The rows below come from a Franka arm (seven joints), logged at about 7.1 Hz.
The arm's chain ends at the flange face. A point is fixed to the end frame.
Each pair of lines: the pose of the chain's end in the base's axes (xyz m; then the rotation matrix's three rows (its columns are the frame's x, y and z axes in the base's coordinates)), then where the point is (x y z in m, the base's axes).
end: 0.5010, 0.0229, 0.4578; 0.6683, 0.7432, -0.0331; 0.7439, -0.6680, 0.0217; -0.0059, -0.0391, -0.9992
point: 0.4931 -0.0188 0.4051
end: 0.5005, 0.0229, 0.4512; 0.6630, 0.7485, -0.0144; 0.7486, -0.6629, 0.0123; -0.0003, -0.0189, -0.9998
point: 0.4938 -0.0193 0.3988
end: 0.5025, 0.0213, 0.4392; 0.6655, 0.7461, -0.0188; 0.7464, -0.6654, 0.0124; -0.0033, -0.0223, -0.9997
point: 0.4955 -0.0209 0.3868
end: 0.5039, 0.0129, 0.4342; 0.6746, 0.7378, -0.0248; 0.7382, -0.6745, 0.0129; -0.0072, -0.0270, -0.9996
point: 0.4960 -0.0292 0.3818
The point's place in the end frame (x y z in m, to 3 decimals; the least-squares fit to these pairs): -0.036 0.024 0.052
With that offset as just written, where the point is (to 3 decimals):
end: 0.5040, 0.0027, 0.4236; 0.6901, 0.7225, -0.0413; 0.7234, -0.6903, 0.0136; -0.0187, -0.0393, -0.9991
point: 0.494 -0.039 0.371
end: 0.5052, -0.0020, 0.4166; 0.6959, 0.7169, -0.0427; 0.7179, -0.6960, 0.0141; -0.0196, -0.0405, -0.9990
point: 0.495 -0.044 0.364
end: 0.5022, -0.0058, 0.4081; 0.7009, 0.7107, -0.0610; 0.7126, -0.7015, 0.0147; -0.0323, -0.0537, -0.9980
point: 0.491 -0.048 0.356
